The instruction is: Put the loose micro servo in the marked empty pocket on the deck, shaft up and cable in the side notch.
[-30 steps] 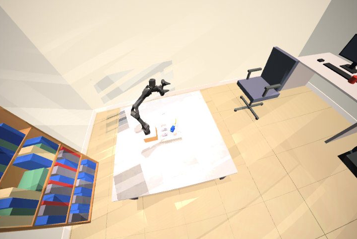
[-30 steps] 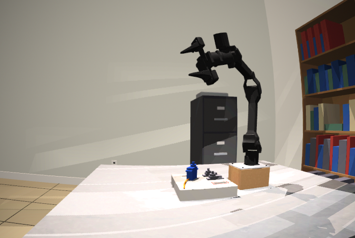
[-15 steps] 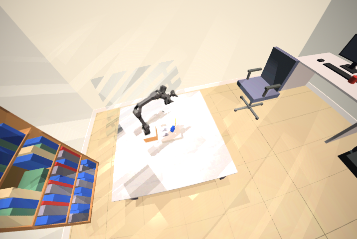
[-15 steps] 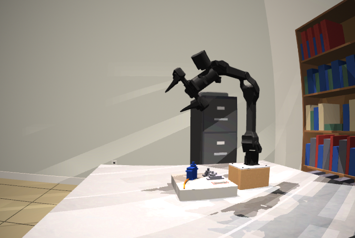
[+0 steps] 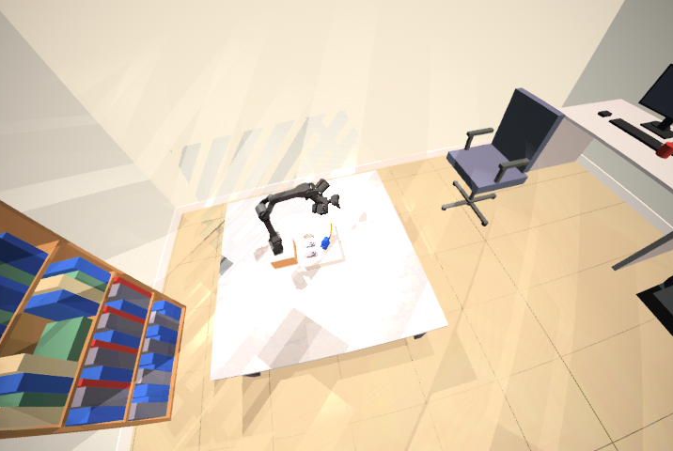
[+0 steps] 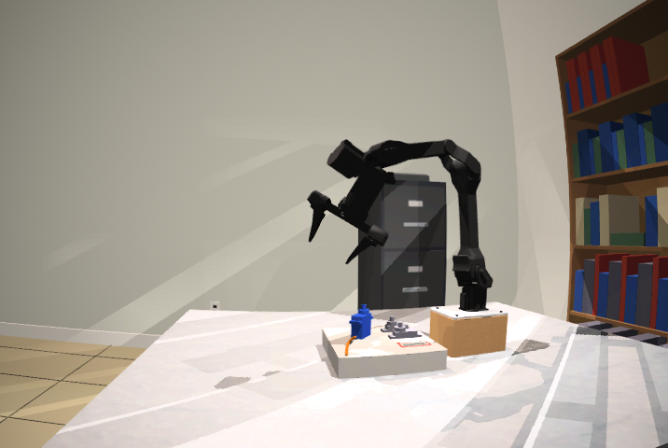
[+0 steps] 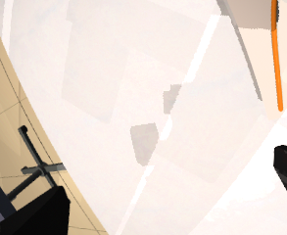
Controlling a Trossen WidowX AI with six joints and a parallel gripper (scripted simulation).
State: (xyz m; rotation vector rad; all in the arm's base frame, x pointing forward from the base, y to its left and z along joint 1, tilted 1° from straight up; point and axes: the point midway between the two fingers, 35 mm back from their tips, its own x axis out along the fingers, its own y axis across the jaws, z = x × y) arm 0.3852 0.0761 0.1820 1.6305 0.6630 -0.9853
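My gripper tip is 9 cm past the pale deck block, 6 cm to the left of it and 24 cm above it.
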